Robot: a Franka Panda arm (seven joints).
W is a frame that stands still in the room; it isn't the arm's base.
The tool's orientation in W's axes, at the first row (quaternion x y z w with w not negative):
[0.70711, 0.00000, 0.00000, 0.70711]
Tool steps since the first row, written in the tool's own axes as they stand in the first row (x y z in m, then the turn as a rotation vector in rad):
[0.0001, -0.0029, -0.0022, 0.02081, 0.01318, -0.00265]
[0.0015, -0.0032, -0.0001, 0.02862, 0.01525, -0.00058]
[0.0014, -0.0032, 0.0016, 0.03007, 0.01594, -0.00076]
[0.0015, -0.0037, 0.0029, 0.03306, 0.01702, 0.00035]
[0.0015, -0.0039, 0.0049, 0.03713, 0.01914, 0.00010]
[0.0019, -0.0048, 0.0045, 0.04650, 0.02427, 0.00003]
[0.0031, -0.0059, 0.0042, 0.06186, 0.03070, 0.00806]
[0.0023, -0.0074, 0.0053, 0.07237, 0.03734, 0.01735]
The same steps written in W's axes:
[0.0001, 0.0022, -0.0029, 0.02081, 0.00265, 0.01318]
[0.0015, 0.0001, -0.0032, 0.02862, 0.00058, 0.01525]
[0.0014, -0.0016, -0.0032, 0.03007, 0.00076, 0.01594]
[0.0015, -0.0029, -0.0037, 0.03306, -0.00035, 0.01702]
[0.0015, -0.0049, -0.0039, 0.03713, -0.00010, 0.01914]
[0.0019, -0.0045, -0.0048, 0.04650, -0.00003, 0.02427]
[0.0031, -0.0042, -0.0059, 0.06186, -0.00806, 0.03070]
[0.0023, -0.0053, -0.0074, 0.07237, -0.01735, 0.03734]

